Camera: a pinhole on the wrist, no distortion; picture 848 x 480 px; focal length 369.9 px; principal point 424.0 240.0 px. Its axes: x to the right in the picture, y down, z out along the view. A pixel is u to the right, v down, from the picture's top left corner.
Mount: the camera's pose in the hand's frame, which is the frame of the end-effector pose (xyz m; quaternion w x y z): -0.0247 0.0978 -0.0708 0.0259 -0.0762 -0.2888 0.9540
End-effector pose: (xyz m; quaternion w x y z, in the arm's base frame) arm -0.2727 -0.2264 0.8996 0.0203 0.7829 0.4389 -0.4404
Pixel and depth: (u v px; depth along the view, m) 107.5 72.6 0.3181
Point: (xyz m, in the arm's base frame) -0.4215 -0.2358 0.5691
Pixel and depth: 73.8 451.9 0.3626
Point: -0.5355 0.0662 0.7319
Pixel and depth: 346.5 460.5 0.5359
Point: -0.7446 -0.0245 0.9416
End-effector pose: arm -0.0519 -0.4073 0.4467 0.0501 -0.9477 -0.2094 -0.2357
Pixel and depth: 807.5 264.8 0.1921
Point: -0.2307 -0.4915 0.2811
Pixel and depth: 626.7 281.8 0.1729
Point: -0.1502 -0.4487 0.3359
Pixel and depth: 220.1 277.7 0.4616
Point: 0.1128 -0.0919 0.2382
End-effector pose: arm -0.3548 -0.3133 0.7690 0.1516 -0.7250 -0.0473 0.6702
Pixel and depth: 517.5 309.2 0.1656
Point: -0.4038 -0.3179 0.8596
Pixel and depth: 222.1 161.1 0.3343
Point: -0.6026 -0.2031 0.6684
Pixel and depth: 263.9 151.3 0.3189
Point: -0.5935 -0.2328 0.7041
